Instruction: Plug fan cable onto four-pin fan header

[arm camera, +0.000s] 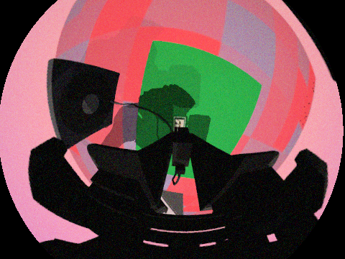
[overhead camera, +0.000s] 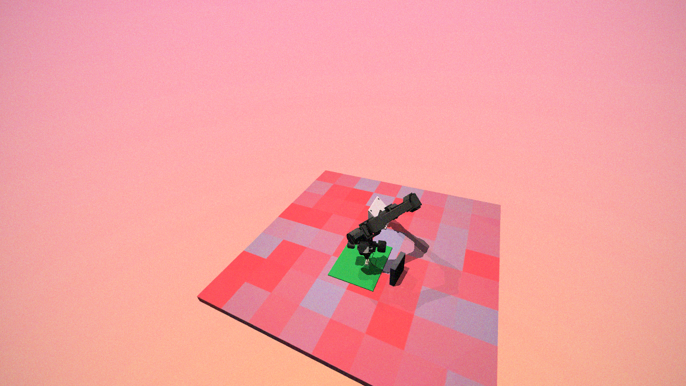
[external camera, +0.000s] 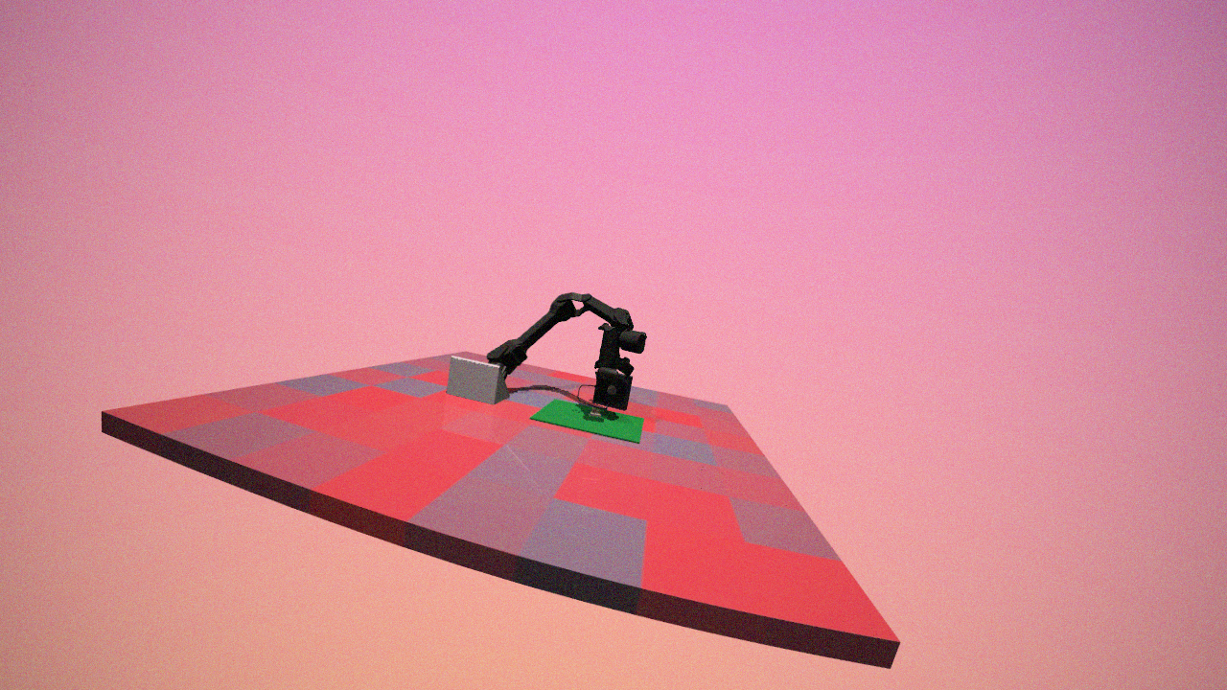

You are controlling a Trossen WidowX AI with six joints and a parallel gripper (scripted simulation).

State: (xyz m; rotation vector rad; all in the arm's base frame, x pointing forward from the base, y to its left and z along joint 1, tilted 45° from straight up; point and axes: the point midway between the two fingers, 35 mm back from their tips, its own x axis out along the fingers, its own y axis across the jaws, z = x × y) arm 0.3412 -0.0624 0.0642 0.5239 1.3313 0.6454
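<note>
The pale four-pin fan header lies 1 cm behind my gripper tip and 6 cm below it. From my gripper tip the other things lie so: dark fan cable plug (1 cm behind, 1 cm above); green board (2 cm behind, 3 cm to the right, 8 cm below); black fan (3 cm ahead, 15 cm to the left).
</note>
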